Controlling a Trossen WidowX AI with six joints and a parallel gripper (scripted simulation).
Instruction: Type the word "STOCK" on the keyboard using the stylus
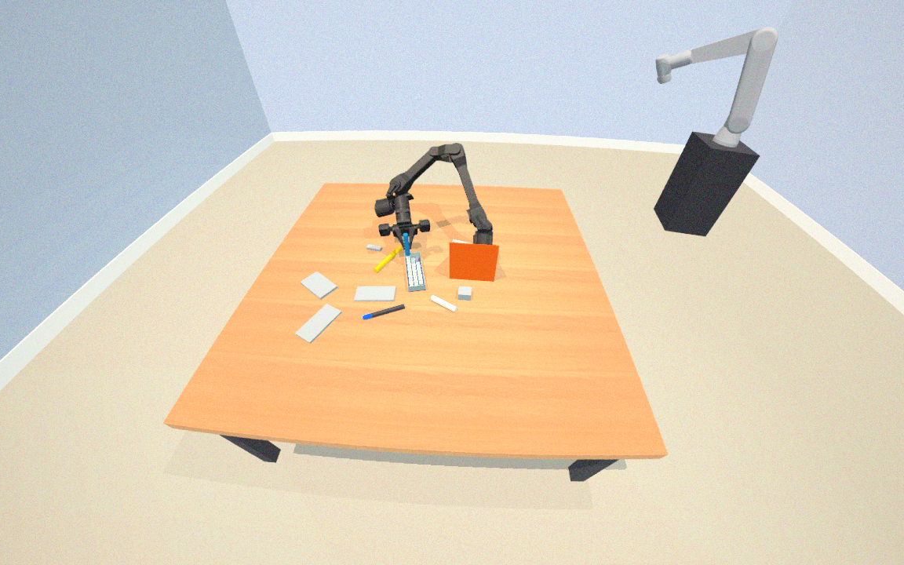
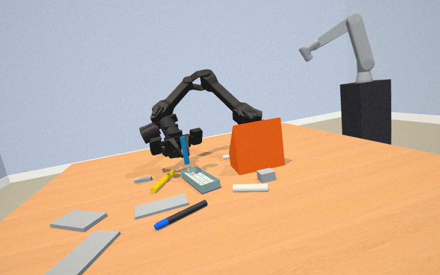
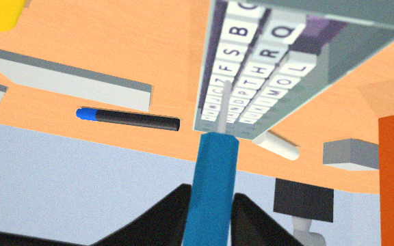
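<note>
Right now my gripper tip is 90 mm short of the yellow cylinder, 80 mm above it and 20 mm to the left of it. From my gripper tip the other things lie so: thin grey tip: 50 mm below; then blue stylus: 10 mm below; then white cylinder: 170 mm behind, 160 mm to the left, 80 mm below.
</note>
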